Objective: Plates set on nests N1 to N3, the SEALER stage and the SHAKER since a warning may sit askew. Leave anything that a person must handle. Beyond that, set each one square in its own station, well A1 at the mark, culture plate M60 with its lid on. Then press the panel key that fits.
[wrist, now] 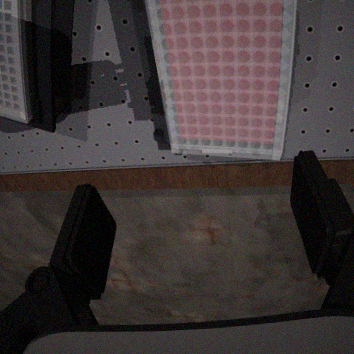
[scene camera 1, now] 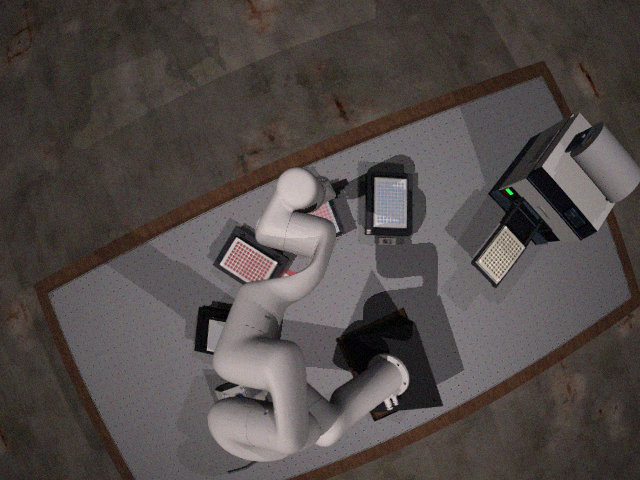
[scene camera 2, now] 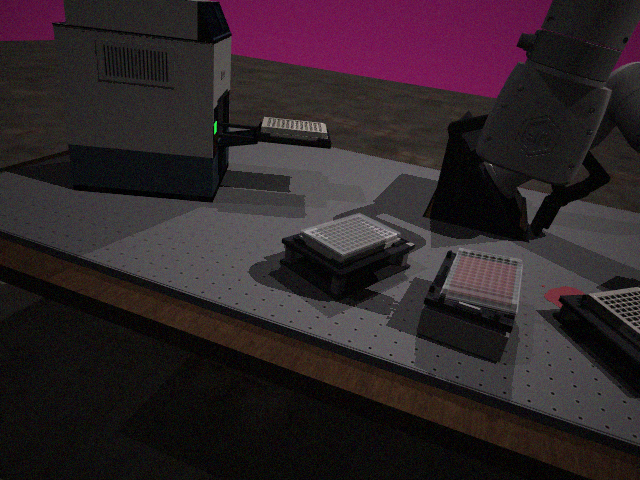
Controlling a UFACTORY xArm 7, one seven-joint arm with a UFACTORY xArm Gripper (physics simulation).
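A plate with blue-grey wells (scene camera 1: 391,202) (scene camera 2: 354,235) (wrist: 9,65) sits on a raised black nest. A clear-lidded plate with red wells (scene camera 2: 483,281) (wrist: 225,75) sits on another black nest; the nest rim shows along its left side in the wrist view, while the right rim is hidden. The arm partly covers it in scene camera 1. A third plate, with red wells (scene camera 1: 248,259) (scene camera 2: 622,310), sits on a black nest. A pale plate (scene camera 1: 499,253) (scene camera 2: 294,125) lies on the machine's extended tray. My gripper (wrist: 194,191) is open and empty, near the lidded red plate. Labels are unreadable.
The machine (scene camera 2: 144,113) shows a green light (scene camera 1: 509,191) (scene camera 2: 215,127). A red marking (scene camera 1: 289,272) (scene camera 2: 563,295) lies by the third plate. A black station (scene camera 1: 203,330) and the key panel (scene camera 1: 232,393) are partly hidden by the arm. A dark angular block (scene camera 1: 421,361) (scene camera 2: 465,191) stands near the arm's base.
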